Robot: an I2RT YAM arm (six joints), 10 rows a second.
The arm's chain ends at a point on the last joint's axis. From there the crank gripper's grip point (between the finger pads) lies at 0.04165 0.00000 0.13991 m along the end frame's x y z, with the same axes.
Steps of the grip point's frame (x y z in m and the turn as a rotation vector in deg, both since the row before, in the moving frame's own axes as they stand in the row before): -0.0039 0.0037 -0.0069 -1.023 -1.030 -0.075; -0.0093 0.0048 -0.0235 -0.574 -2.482 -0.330; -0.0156 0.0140 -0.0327 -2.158 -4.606 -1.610; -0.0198 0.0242 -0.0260 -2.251 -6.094 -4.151; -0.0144 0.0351 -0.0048 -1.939 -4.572 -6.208; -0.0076 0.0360 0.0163 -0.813 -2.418 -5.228; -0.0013 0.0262 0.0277 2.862 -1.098 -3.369; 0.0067 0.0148 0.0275 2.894 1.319 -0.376; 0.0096 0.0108 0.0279 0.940 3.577 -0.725
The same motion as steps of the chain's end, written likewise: -0.0014 0.0012 -0.0076 -1.023 -1.030 -0.075; -0.0032 0.0036 -0.0252 -0.574 -2.482 -0.330; -0.0043 0.0097 -0.0355 -2.158 -4.606 -1.610; -0.0048 0.0211 -0.0296 -2.251 -6.094 -4.151; -0.0032 0.0342 -0.0077 -1.939 -4.572 -6.208; -0.0016 0.0375 0.0147 -0.813 -2.418 -5.228; 0.0017 0.0356 0.0272 2.862 -1.098 -3.369; 0.0035 0.0221 0.0287 2.894 1.319 -0.376; 0.0010 0.0137 0.0308 0.940 3.577 -0.725
